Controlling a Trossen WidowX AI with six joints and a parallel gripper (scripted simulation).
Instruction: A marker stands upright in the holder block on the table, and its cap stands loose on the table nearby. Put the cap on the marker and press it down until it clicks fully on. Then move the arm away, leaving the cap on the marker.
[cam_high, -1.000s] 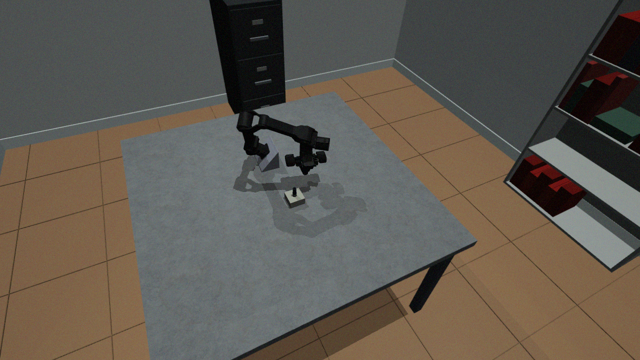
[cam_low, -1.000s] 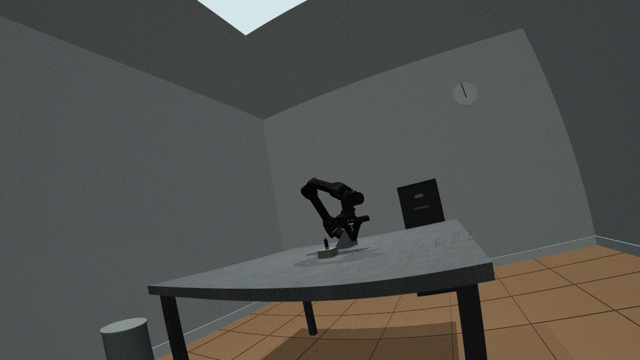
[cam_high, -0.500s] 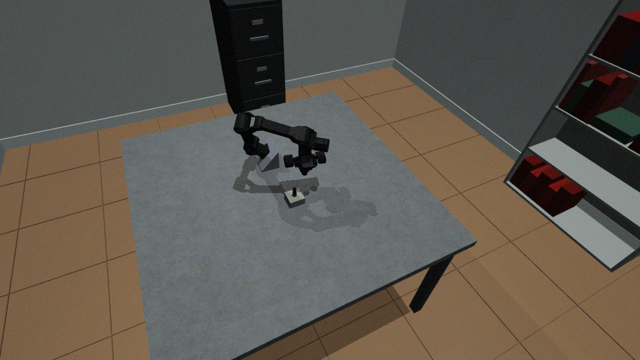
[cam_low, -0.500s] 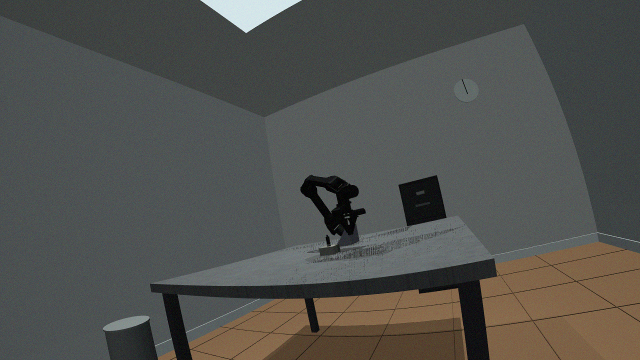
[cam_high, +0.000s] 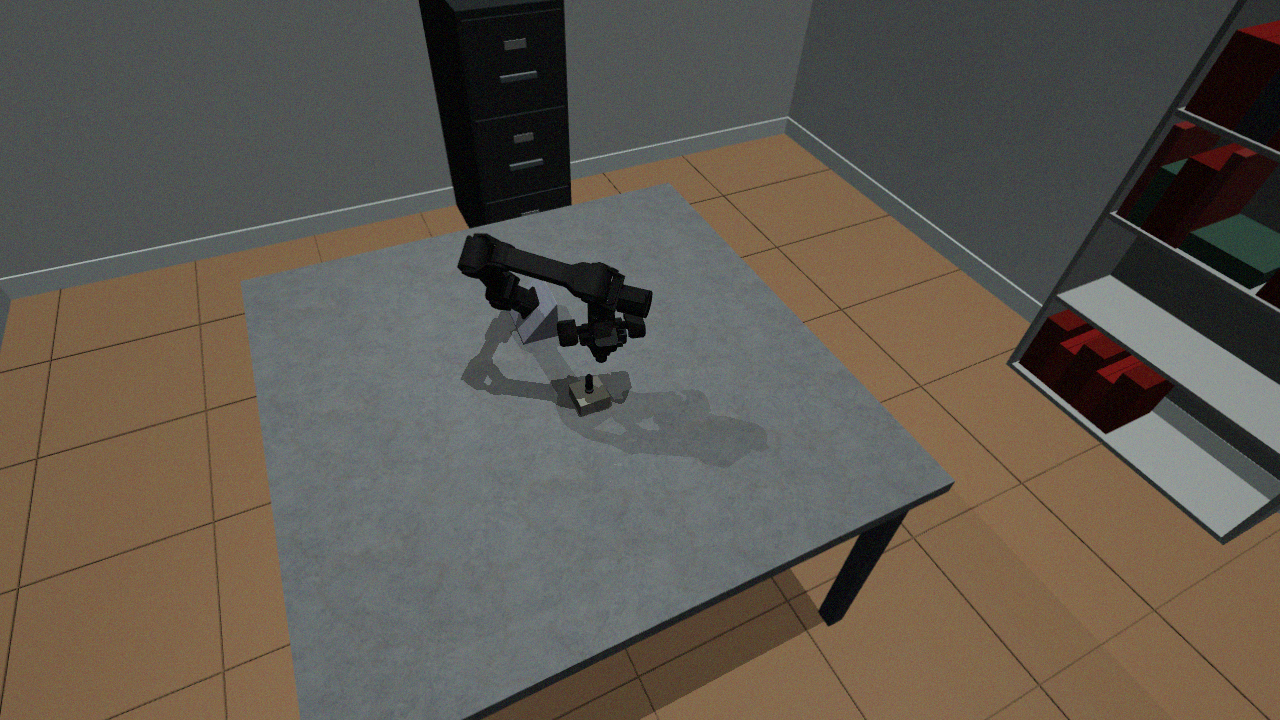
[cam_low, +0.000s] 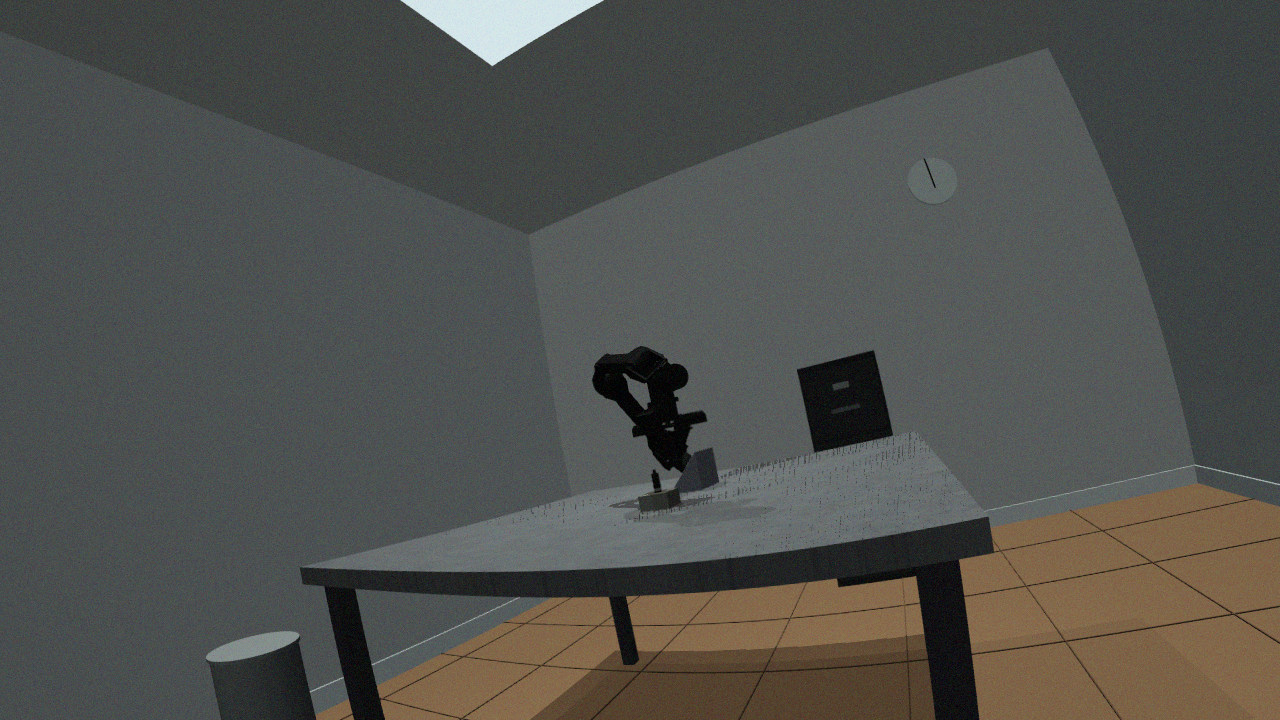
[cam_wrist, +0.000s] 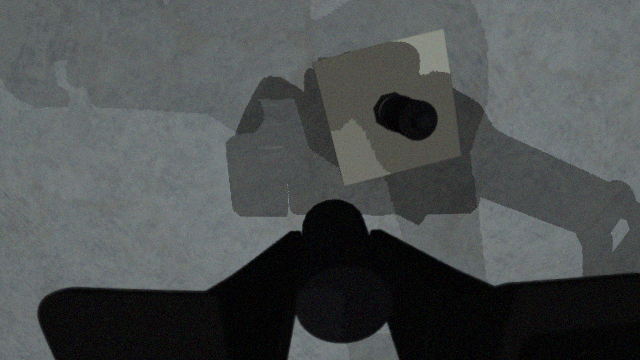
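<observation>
Now: gripper tip 80 mm above the holder block, 40 mm to the left of it and 40 mm short of it. From my gripper tip the other things lie so: dark cap: 10 mm above.
</observation>
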